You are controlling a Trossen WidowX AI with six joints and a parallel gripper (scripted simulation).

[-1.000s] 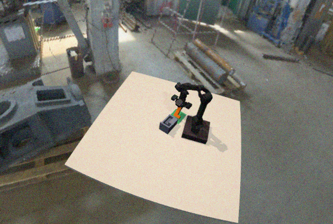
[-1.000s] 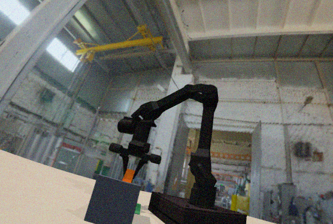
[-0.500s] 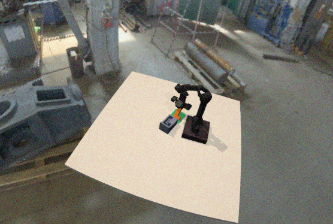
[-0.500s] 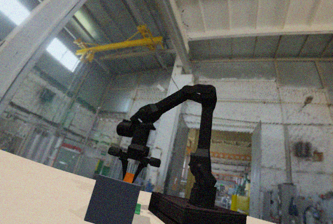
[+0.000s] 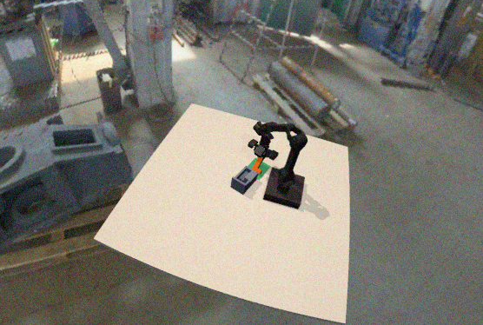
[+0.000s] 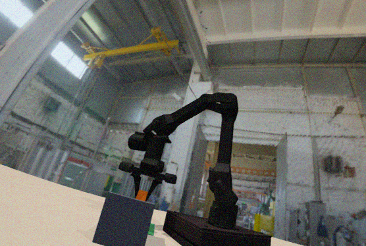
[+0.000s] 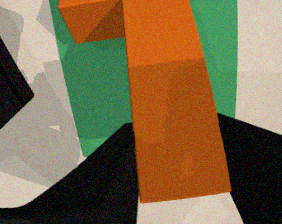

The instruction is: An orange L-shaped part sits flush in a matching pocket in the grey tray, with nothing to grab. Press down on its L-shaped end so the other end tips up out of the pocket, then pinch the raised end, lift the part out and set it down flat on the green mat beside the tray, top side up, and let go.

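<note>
Now: gripper tip 10 mm past the orange L-shaped part, 30 mm to the right of it and 30 mm above it. From my gripper tip the other things lie so: green mat: 20 mm to the left, 90 mm below.
</note>
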